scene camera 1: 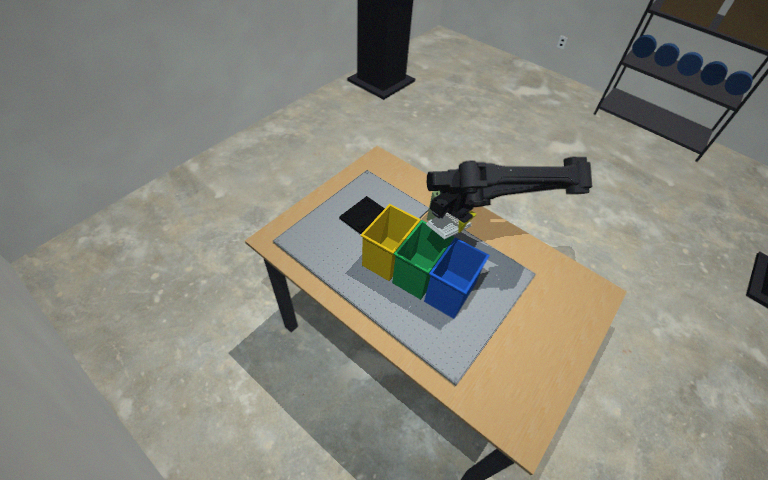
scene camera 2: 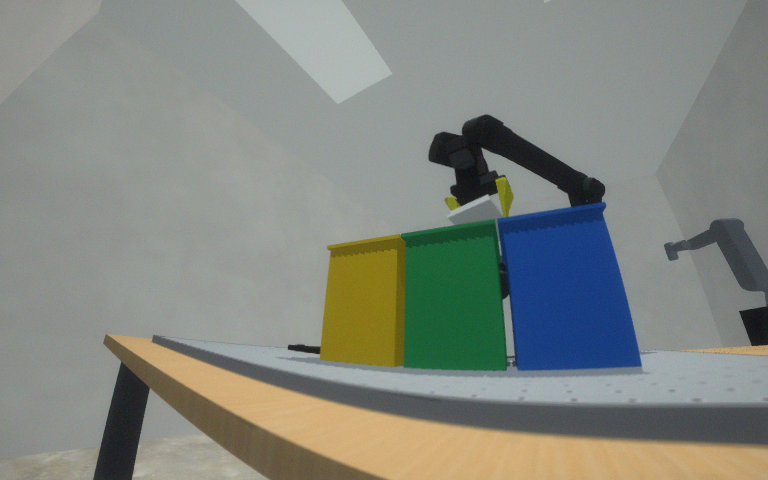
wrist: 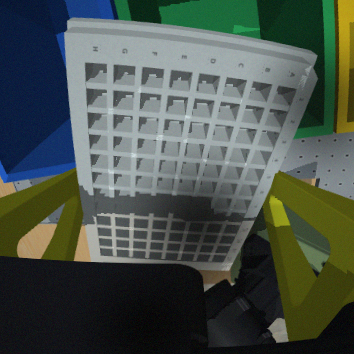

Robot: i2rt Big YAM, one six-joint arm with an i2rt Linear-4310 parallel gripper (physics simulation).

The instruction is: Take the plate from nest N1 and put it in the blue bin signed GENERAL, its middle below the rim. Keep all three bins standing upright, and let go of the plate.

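Places are measured from the arm's base along level axes (x left, y down, z back), in centimetres.
Where they show: gripper, fingertip midpoint: (scene camera 1: 449, 224) (wrist: 173, 177).
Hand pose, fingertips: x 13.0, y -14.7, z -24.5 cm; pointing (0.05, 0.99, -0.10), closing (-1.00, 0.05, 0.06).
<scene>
Things, the pixels of their centre, and the offset from my fingertips. "pt": a spot on its surface instead. Level surfaces: height alone.
- white plate, body centre: (wrist: 174, 181) (scene camera 2: 483, 223) (scene camera 1: 449, 223) dx -0.1, dy -0.6, dz -0.1 cm
- blue bin, body centre: (wrist: 74, 43) (scene camera 2: 553, 296) (scene camera 1: 454, 279) dx +9.9, dy +15.5, dz -5.8 cm
- green bin, body centre: (wrist: 215, 12) (scene camera 2: 461, 303) (scene camera 1: 421, 260) dx -3.3, dy +15.5, dz -7.6 cm
- upright yellow bin, body centre: (scene camera 2: 383, 307) (scene camera 1: 389, 243) dx -16.4, dy +15.5, dz -9.3 cm
- black pad, surface spot: (scene camera 1: 362, 212) pt dx -38.5, dy +23.4, dz +0.3 cm
- grey perforated board, surface height: dy +24.6 cm
The white plate (scene camera 1: 443, 225) (scene camera 2: 474, 211) (wrist: 175, 204), a gridded block lettered A to H, is held between the yellow fingers of my gripper (scene camera 1: 451, 213) (scene camera 2: 478, 202) (wrist: 173, 177), which is shut on it. The plate is tilted in scene camera 2, higher than the green bin's front rim. In scene camera 1 it overlaps the green bin's back part. The blue bin (scene camera 1: 455, 277) (scene camera 2: 566, 288) (wrist: 30, 100) stands upright beside the green bin; in the wrist view it lies left of the plate. Its sign does not show. Nest N1 cannot be made out.
The green bin (scene camera 1: 408, 277) (scene camera 2: 453, 300) (wrist: 210, 15) stands upright between the blue bin and the upright yellow bin (scene camera 1: 376, 257) (scene camera 2: 362, 305) (wrist: 345, 65). A black pad (scene camera 1: 362, 212) lies behind the yellow bin on the grey perforated board (scene camera 1: 317, 232). A grey arm (scene camera 2: 736, 249) stands at the far right.
</scene>
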